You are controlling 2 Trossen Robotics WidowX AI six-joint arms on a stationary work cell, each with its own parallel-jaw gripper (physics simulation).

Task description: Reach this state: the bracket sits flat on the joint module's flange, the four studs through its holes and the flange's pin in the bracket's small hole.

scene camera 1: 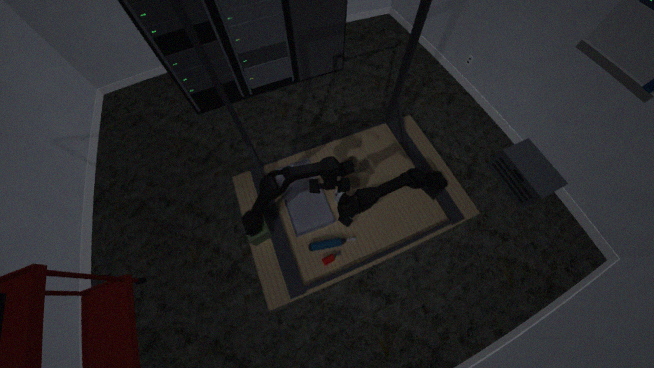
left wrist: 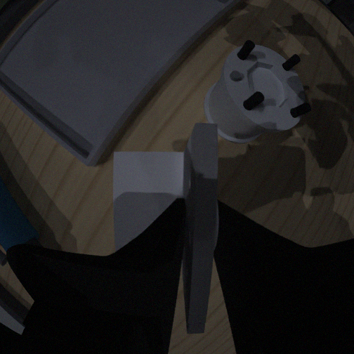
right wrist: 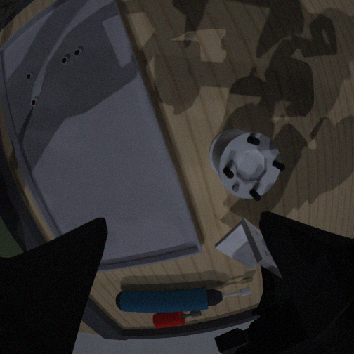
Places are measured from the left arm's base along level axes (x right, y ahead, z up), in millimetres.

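Where they show: right gripper, fingertip midpoint: (scene camera 1: 328,192); left arm's base at its link origin: (scene camera 1: 433,186); right arm's base at its link origin: (scene camera 1: 254,228).
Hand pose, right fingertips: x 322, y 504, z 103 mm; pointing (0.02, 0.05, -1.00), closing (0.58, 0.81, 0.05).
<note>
Each offset is from my right fingertips to the top centre of the thing. "spot": to the spot under its first point.
The pale joint module {dz -56, dx -26, dy -60 mm} (scene camera 1: 339,197) (left wrist: 232,115) (right wrist: 250,165) stands upright on the table, its flange facing up with four black studs; a small round spot that may be the pin shows beside them. My left gripper (left wrist: 195,206) is shut on the grey bracket (left wrist: 150,172) (right wrist: 237,245). One bracket plate is upright and edge-on between the fingers; the other sticks out to the left in the left wrist view. The bracket is apart from the module, below it in both wrist views. Its holes are hidden. My right gripper (scene camera 1: 328,186) (right wrist: 185,224) is open and empty, above the tray and module area.
A grey tray {dz -114, dx +120, dy +86 mm} (scene camera 1: 312,215) (left wrist: 120,60) (right wrist: 115,190) lies beside the module, with several small dark-centred rings in it. A blue-handled tool {spot: dz -90, dx -177, dy +163 mm} (scene camera 1: 326,244) (left wrist: 12,215) (right wrist: 165,300) and a red piece {dz -96, dx -241, dy +182 mm} (scene camera 1: 328,259) (right wrist: 168,320) lie near the table edge.
</note>
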